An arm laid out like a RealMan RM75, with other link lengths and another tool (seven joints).
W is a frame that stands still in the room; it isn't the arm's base.
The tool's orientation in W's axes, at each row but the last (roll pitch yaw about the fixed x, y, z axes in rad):
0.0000, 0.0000, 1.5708
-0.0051, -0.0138, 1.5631
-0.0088, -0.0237, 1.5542
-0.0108, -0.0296, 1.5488
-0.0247, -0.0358, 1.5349
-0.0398, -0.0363, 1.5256
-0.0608, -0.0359, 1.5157
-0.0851, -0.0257, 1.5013
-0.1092, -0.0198, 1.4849
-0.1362, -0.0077, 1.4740
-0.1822, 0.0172, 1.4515
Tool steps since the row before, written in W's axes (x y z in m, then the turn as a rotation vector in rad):
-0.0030, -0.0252, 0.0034, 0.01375, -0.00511, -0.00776
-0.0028, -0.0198, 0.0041, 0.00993, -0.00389, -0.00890
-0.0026, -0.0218, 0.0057, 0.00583, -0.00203, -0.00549
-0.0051, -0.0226, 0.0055, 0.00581, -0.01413, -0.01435
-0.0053, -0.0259, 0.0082, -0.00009, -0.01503, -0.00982
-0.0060, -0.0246, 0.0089, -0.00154, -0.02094, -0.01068
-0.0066, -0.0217, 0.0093, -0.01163, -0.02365, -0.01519
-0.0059, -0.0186, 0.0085, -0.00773, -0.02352, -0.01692
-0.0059, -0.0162, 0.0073, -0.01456, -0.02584, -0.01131
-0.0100, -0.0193, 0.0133, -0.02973, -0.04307, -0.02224
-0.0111, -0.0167, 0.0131, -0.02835, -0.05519, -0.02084
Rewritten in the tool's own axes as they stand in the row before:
-0.0252, 0.0030, 0.0034, -0.00511, -0.01375, -0.00776
-0.0198, 0.0026, 0.0044, -0.00394, -0.00991, -0.00890
-0.0217, 0.0022, 0.0062, -0.00206, -0.00581, -0.00549
-0.0225, 0.0045, 0.0062, -0.01442, -0.00597, -0.01399
-0.0258, 0.0041, 0.0092, -0.01537, -0.00022, -0.00928
-0.0245, 0.0045, 0.0100, -0.02136, 0.00099, -0.00988
-0.0217, 0.0048, 0.0104, -0.02478, 0.01116, -0.01366
-0.0187, 0.0038, 0.0093, -0.02443, 0.00744, -0.01572
-0.0165, 0.0036, 0.0081, -0.02721, 0.01339, -0.00937
-0.0201, 0.0062, 0.0144, -0.04591, 0.02816, -0.01823
-0.0181, 0.0066, 0.0142, -0.05780, 0.02518, -0.01757

